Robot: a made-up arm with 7 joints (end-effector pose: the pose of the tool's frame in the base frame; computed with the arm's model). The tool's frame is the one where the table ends.
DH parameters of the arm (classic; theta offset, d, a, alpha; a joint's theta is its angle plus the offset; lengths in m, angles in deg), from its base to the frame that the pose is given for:
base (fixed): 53.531 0 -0.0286 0
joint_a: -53.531 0.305 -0.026 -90
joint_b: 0 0.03 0.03 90
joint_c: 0 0.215 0.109 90
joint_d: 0 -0.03 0.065 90
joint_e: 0 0.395 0.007 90
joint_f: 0 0.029 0.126 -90
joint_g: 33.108 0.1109 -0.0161 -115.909
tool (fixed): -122.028 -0.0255 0 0
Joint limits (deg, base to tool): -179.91..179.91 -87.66..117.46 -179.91..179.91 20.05..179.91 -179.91..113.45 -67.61..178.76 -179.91..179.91
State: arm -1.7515 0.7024 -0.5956 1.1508 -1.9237 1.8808 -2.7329
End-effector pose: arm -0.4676 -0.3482 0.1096 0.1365 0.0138 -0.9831 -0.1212
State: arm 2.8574 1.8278 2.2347 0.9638 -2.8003 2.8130 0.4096
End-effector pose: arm -0.3526 -0.4054 0.4598 0.7640 -0.0411 0.4465 0.4639
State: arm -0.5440 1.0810 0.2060 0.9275 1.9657 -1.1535 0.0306
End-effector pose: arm 0.1721 -0.1756 -0.0693 0.3639 -0.4274 0.5932 0.5770
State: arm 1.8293 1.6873 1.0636 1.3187 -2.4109 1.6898 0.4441
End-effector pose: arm -0.5750 -0.0353 -0.1430 0.9102 -0.0884 0.1542 0.3740
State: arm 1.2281 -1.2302 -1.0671 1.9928 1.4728 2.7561 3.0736
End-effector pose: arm 0.0995 -0.3533 0.7979 0.4328 0.0777 -0.4007 0.8038
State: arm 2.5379 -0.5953 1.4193 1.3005 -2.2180 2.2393 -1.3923
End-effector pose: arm -0.3386 -0.4486 0.6201 0.7180 0.5402 -0.3671 0.2407
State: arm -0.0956 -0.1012 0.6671 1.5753 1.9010 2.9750 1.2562
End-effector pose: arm 0.2015 0.3757 0.6986 0.1228 -0.4501 0.5433 -0.6979
